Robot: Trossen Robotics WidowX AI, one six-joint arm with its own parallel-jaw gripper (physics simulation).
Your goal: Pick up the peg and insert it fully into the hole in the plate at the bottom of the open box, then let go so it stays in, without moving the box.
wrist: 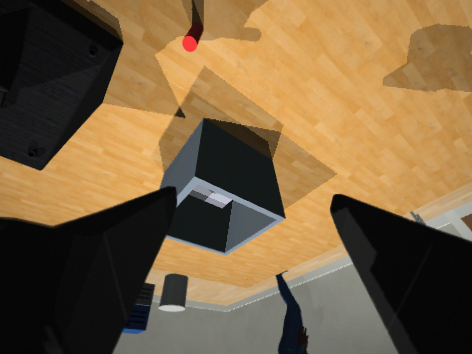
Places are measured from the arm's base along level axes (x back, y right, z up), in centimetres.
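Where they show: gripper, fingertip midpoint: (254, 198).
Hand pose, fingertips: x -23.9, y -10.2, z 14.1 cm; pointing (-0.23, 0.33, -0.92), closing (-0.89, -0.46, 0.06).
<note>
Each offset is from my fingertips to the top centre of the thing.
The red peg {dy -0.4, dx +5.9, dz -16.9 cm} (191, 41) stands upright on the wooden surface near the top of the wrist view, left of centre, with a bright red top and a dark red side. The open box {dy +19.9, dx -6.5, dz -11.1 cm} (235, 165), dark with a grey-blue rim, stands in the middle of the view with its opening facing the camera. Part of the pale plate {dy +19.9, dx -6.5, dz -18.8 cm} (220, 200) shows inside it; the hole cannot be made out. My gripper (254, 198) is wide open and empty. Its left finger covers the box's left corner in the view; the peg is apart from both fingers.
A large black block-like part (65, 95) with screw holes is at the upper left, beside the peg. A grey cylinder (174, 292), a blue and black crate-like object (137, 317) and a dark blue figure (291, 320) are in the background at the bottom, by a grey wall.
</note>
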